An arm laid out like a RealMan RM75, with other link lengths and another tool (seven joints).
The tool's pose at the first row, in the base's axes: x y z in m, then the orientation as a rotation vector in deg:
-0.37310 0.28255 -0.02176 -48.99 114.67 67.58
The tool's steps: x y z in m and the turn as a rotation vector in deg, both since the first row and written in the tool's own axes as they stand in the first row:
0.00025 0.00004 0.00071 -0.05 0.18 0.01
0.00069 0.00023 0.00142 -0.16 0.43 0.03
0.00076 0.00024 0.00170 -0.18 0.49 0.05
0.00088 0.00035 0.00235 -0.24 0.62 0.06
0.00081 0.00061 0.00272 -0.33 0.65 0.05
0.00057 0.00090 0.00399 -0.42 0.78 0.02
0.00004 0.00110 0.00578 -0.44 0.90 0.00
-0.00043 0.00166 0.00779 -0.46 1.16 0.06
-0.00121 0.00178 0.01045 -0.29 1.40 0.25
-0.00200 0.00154 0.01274 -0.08 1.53 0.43
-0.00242 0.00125 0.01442 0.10 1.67 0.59
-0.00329 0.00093 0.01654 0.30 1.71 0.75
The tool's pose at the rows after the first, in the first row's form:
-0.37313 0.28315 -0.02221 -49.14 114.80 67.60
-0.37339 0.28378 -0.02274 -49.36 114.97 67.68
-0.37338 0.28402 -0.02290 -49.40 115.02 67.70
-0.37340 0.28462 -0.02319 -49.52 115.10 67.75
-0.37349 0.28507 -0.02315 -49.60 115.08 67.83
-0.37332 0.28637 -0.02330 -49.77 115.13 67.89
-0.37281 0.28817 -0.02347 -49.88 115.20 67.87
-0.37257 0.29029 -0.02360 -50.04 115.44 67.87
-0.37167 0.29290 -0.02393 -49.96 115.83 67.74
-0.37056 0.29503 -0.02429 -49.79 116.14 67.59
-0.36974 0.29652 -0.02474 -49.66 116.44 67.45
-0.36855 0.29849 -0.02500 -49.44 116.66 67.31

